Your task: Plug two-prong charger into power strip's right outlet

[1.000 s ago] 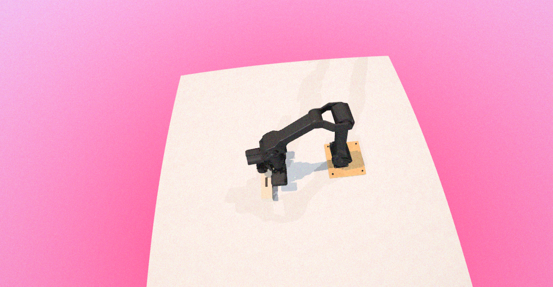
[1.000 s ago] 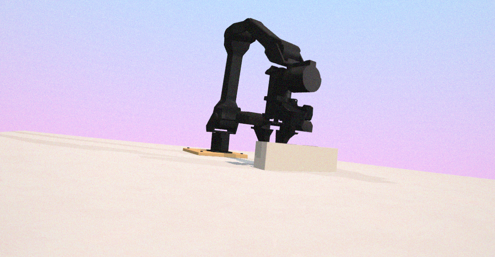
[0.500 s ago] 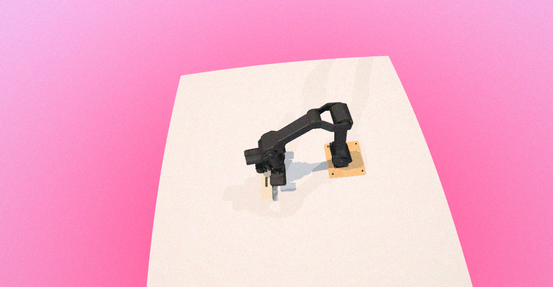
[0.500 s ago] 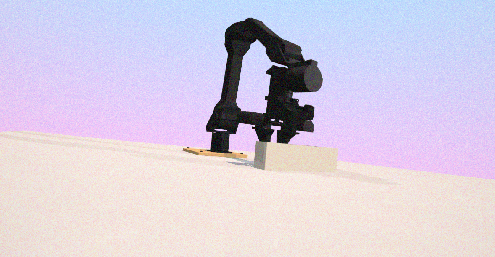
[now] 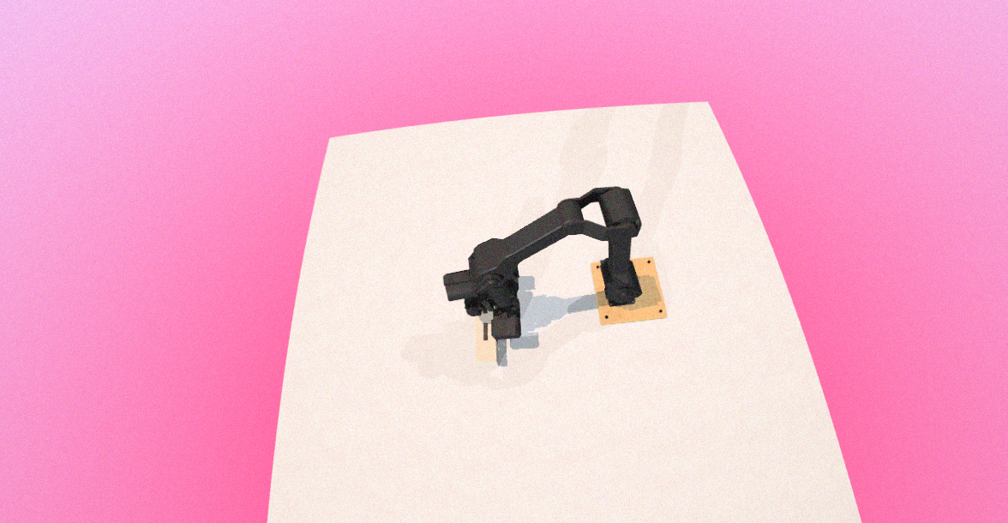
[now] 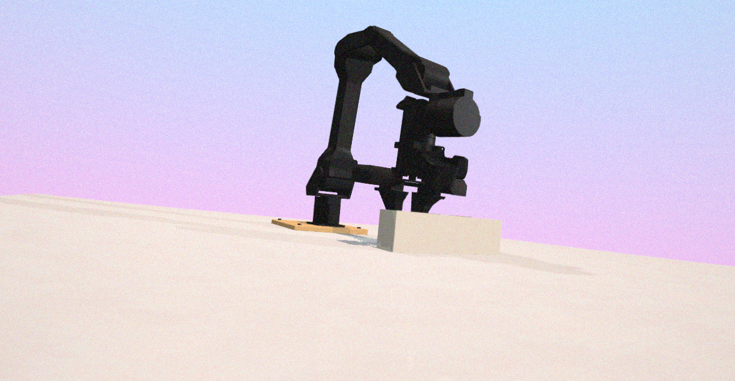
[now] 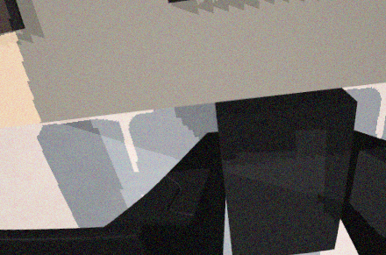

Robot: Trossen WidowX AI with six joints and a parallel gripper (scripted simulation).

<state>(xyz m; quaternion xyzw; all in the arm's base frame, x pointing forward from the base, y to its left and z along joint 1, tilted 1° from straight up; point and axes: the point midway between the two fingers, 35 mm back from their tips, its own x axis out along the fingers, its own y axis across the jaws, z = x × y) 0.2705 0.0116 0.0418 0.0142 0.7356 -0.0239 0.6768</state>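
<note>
Now: gripper tip 20 mm short of the two-prong charger and 10 mm below it.
</note>
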